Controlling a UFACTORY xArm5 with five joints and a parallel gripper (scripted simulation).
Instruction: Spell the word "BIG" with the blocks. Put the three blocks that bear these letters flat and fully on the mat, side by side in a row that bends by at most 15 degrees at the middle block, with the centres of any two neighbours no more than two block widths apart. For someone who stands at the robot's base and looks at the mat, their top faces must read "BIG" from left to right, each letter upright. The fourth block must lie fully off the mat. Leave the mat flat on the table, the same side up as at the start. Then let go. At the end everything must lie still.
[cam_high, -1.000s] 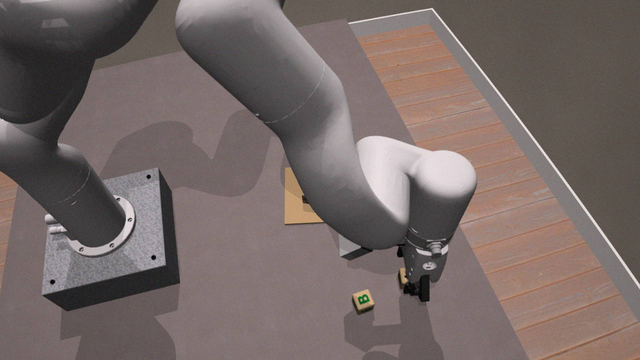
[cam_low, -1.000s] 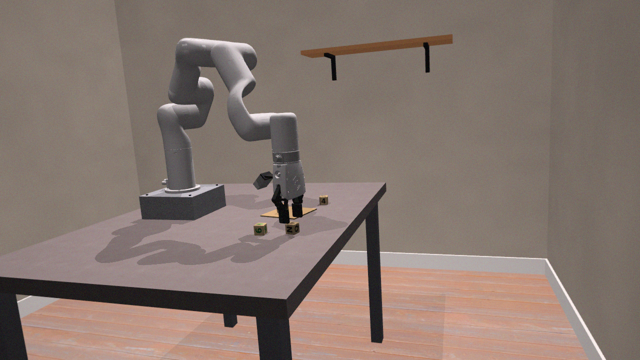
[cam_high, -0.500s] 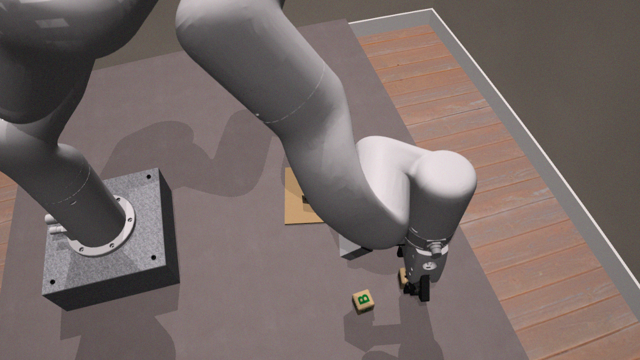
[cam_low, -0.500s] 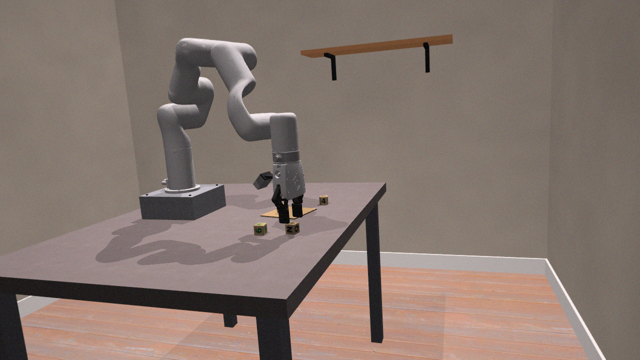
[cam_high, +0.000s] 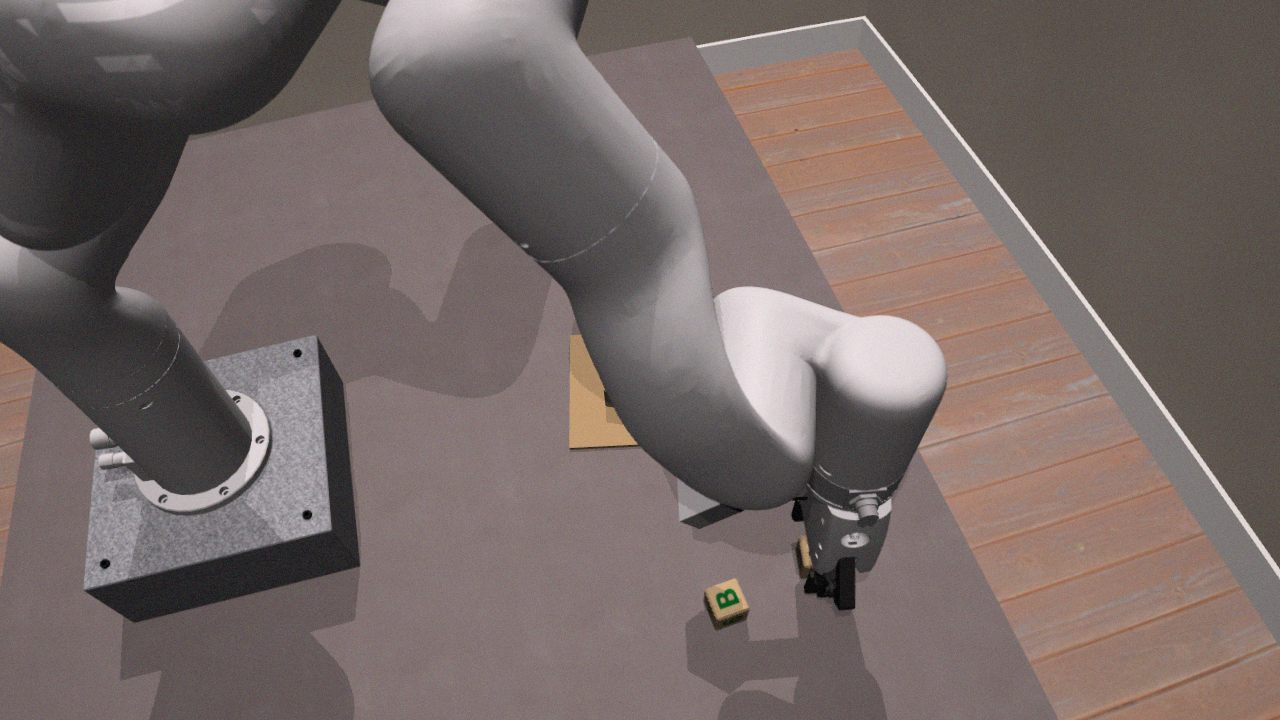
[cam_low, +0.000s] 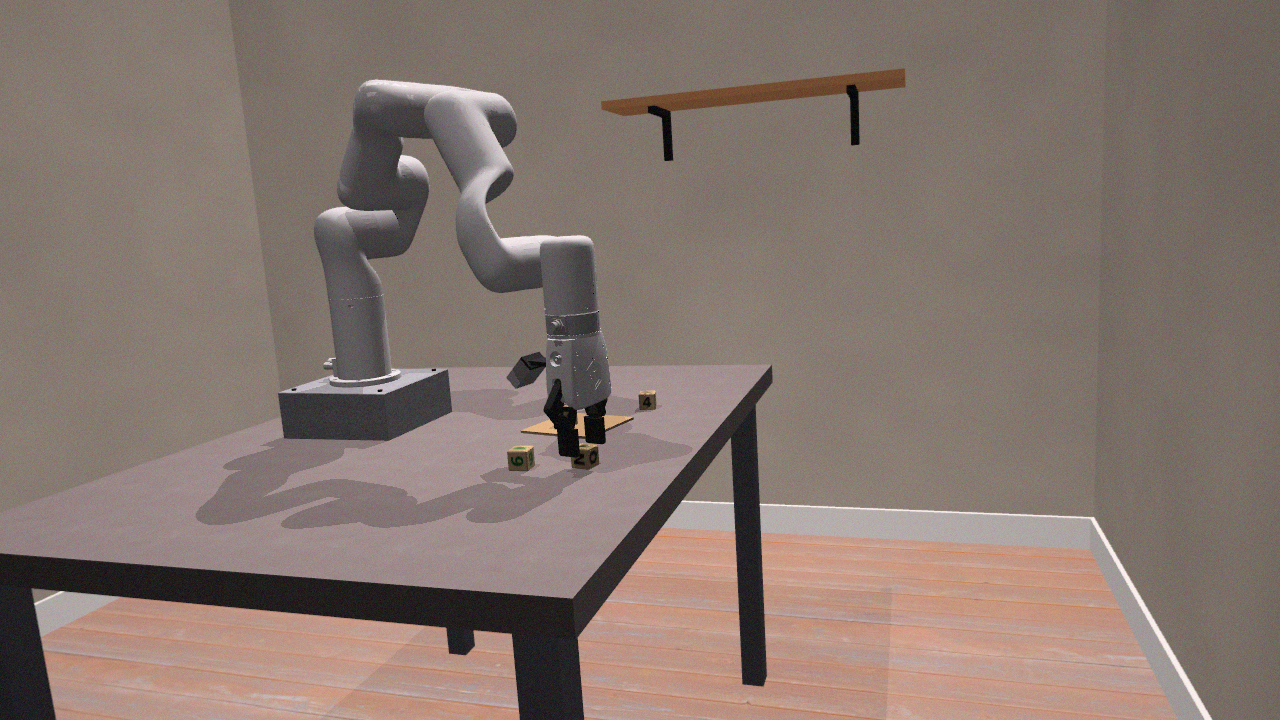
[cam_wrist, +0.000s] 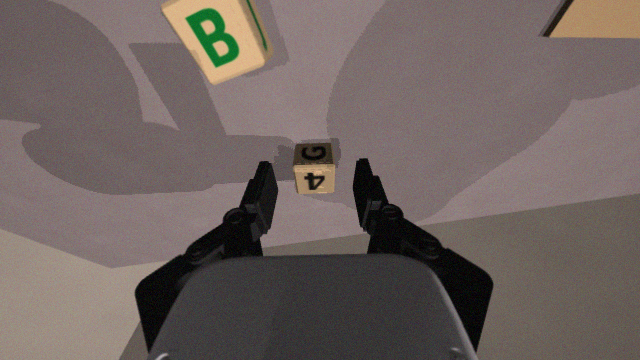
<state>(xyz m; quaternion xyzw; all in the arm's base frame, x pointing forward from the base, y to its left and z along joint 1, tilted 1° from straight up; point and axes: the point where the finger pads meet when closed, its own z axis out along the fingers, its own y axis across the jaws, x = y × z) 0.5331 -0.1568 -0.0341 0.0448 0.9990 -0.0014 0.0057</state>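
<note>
The G block is 30 mm below my hand. Round my hand: tan mat (130 mm behind, 220 mm to the left, 40 mm below); then B block (90 mm behind, 30 mm to the right, 30 mm below).
</note>
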